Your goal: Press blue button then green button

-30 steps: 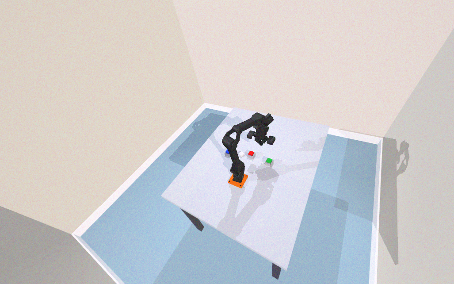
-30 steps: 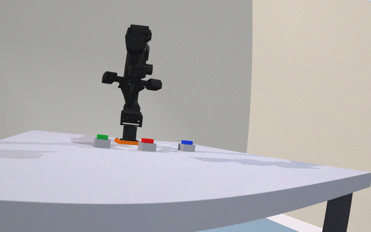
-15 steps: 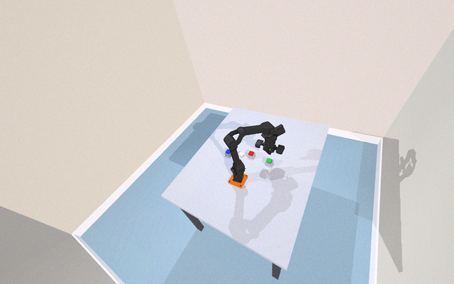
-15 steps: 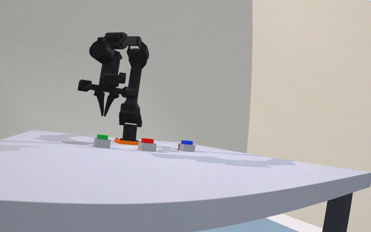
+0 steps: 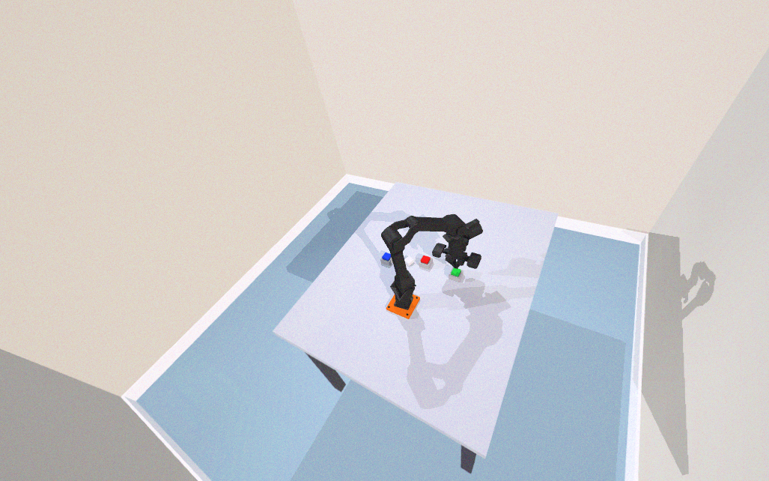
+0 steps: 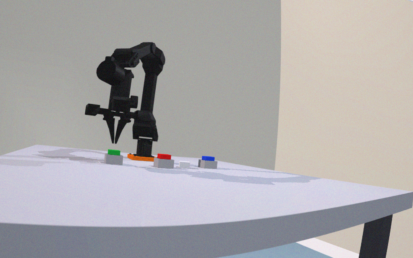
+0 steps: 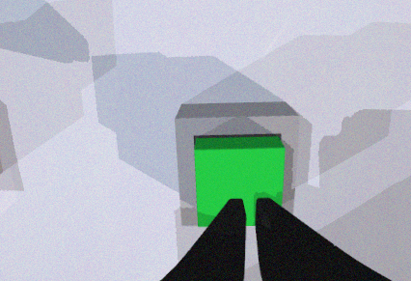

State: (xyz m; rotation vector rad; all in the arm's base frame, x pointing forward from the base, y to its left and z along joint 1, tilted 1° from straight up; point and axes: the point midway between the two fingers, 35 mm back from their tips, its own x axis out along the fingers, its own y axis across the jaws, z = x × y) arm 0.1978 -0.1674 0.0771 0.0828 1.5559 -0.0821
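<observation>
The green button lies 20 mm below my gripper tip. Round my gripper tip: red button: 30 mm ahead, 150 mm to the left, 20 mm below; small white block: 10 mm ahead, 230 mm to the left, 50 mm below; blue button: 10 mm behind, 330 mm to the left, 30 mm below.
</observation>
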